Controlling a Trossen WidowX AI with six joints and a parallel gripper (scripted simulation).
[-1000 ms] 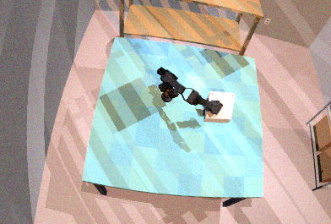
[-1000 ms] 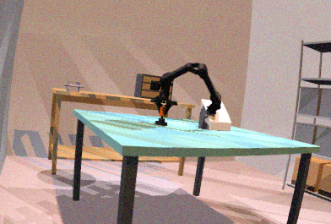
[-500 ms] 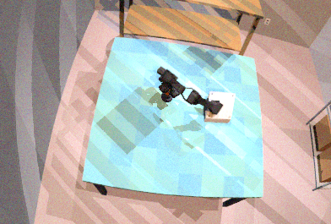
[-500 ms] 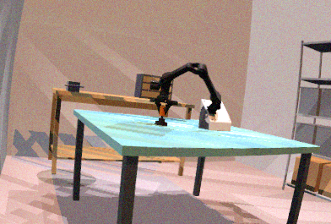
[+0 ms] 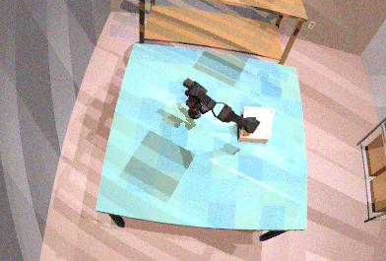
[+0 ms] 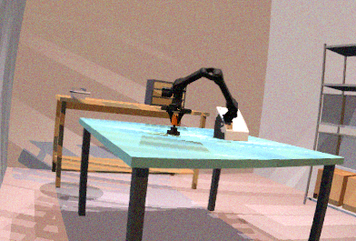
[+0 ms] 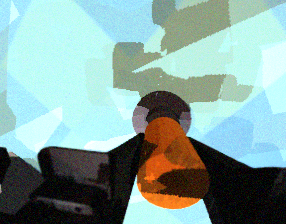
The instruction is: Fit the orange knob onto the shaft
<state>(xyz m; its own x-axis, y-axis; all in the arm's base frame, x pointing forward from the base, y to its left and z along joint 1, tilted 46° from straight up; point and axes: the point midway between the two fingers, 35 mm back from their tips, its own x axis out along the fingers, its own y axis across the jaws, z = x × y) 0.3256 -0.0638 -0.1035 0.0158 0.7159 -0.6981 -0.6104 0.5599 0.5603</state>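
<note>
The orange knob lies 20 mm above my gripper tip. Round my gripper tip: round dark pedestal: 40 mm below.
</note>
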